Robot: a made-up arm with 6 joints.
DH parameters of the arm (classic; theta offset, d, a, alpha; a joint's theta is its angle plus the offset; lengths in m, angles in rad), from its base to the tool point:
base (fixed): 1.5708 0.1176 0 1.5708
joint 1: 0 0.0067 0.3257 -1.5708
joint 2: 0 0.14 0.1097 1.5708
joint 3: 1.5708 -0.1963 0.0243 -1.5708
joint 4: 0 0.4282 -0.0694 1.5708
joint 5: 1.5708 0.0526 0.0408 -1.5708
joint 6: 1.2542 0 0.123 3.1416
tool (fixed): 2.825 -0.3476 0 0
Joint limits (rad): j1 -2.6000..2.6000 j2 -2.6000..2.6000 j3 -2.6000..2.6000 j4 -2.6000..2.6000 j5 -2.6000..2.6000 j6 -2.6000..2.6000
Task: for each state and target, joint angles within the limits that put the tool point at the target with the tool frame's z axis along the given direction. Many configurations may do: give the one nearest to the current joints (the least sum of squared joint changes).
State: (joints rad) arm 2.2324 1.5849 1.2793 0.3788 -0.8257 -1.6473
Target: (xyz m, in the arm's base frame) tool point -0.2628 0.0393 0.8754 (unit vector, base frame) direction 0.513 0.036 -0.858
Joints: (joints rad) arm 2.5060 1.1859 1.6579 0.4609 -0.8115 -1.6821
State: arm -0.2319 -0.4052 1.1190 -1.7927 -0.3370 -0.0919
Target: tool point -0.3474 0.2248 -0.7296 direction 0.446 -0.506 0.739
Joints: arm -0.9988 -1.0756 1.3424 -1.5444 0.0322 0.4646
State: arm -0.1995 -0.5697 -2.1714 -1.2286 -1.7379 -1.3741
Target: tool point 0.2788 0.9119 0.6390 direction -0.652 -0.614 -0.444
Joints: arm -0.0601 -0.3827 -2.3063 -0.9751 -2.0561 -1.5436
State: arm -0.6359 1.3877 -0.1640 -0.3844 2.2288 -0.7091
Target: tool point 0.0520 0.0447 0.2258 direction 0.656 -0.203 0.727
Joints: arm 0.1876 1.5068 -0.9182 -0.3163 1.6410 -0.8043
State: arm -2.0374 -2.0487 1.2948 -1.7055 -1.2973 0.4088
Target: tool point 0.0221 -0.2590 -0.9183 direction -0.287 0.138 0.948
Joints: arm -1.8286 -2.4177 0.5405 -1.9753 -0.4036 0.0960
